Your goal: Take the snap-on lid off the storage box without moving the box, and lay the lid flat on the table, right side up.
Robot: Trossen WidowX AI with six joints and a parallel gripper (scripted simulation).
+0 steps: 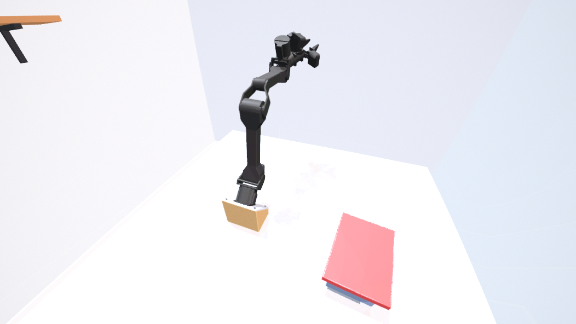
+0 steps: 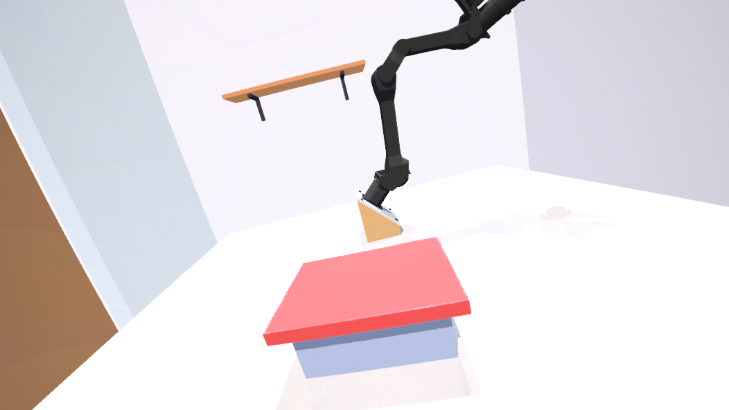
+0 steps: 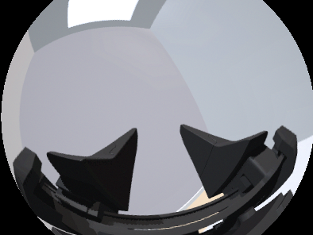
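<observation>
My gripper tip is 35 cm short of the red lid, 60 cm to the left of it and 49 cm above it. The rest, counted from my gripper tip: pale blue storage box 35 cm ahead, 60 cm to the right, 54 cm below.
</observation>
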